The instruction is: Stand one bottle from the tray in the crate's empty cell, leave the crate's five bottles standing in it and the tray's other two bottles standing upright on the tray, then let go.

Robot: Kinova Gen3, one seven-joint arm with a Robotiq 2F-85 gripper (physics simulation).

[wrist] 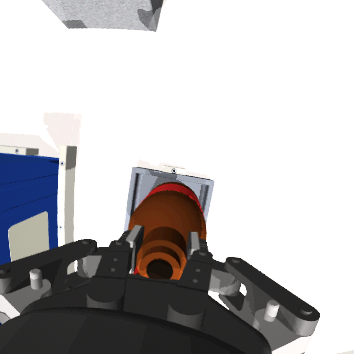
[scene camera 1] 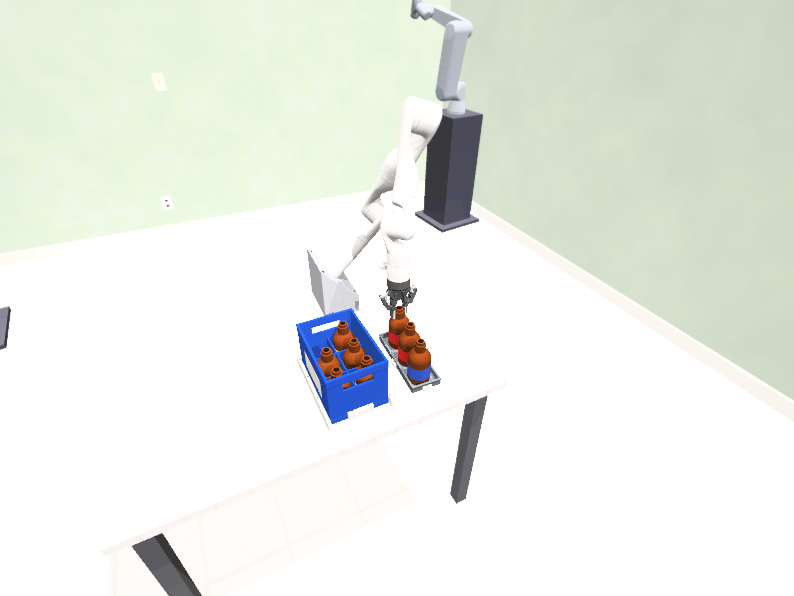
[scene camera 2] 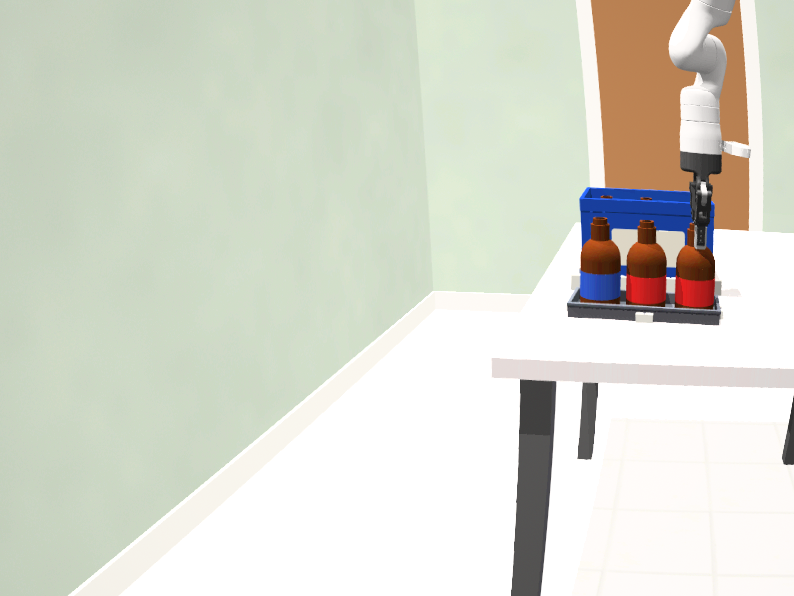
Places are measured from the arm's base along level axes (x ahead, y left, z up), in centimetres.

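Pixels of known places: gripper, between the fingertips: (wrist: 164, 239) (scene camera 1: 398, 316) (scene camera 2: 698, 246); arm's base, origin of its link: (scene camera 1: 329, 270).
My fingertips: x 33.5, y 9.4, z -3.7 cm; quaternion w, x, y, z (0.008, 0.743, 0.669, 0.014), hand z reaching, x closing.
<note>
Ahead of a thing's pixels: the offset from my fingertips to its top centre. "spot": to the spot under its first point.
The tray (scene camera 1: 416, 387) (scene camera 2: 602, 312) (wrist: 209, 190) holds three upright brown bottles in a row. My gripper (scene camera 1: 398, 312) (scene camera 2: 700, 245) (wrist: 164, 239) is shut on the neck of the rear red-label bottle {dx +0.5, dy +0.0, dz +3.9 cm} (scene camera 1: 397, 325) (scene camera 2: 695, 263) (wrist: 167, 210), which stands on the tray. The middle red-label bottle {dx +9.4, dy -1.8, dz +3.8 cm} (scene camera 1: 408, 340) (scene camera 2: 646, 259) and the blue-label bottle {dx +17.7, dy -3.8, dz +3.8 cm} (scene camera 1: 419, 357) (scene camera 2: 600, 256) stand apart from the fingers. The blue crate {dx +6.5, dy -25.2, dz +5.3 cm} (scene camera 1: 355, 396) (scene camera 2: 596, 204) (wrist: 30, 195) holds five bottles; its empty cell is at the back left in scene camera 1, partly hidden by the walls.
The crate stands beside the tray, its walls rising around its bottles. Pale strips {spot: dx -1.9, dy -13.8, dz -10.4 cm} (wrist: 68, 190) edge the crate's base. The grey angular arm mount (scene camera 1: 330, 291) (wrist: 110, 15) is behind the crate. Another arm stands on a dark pedestal (scene camera 1: 452, 166) farther back.
</note>
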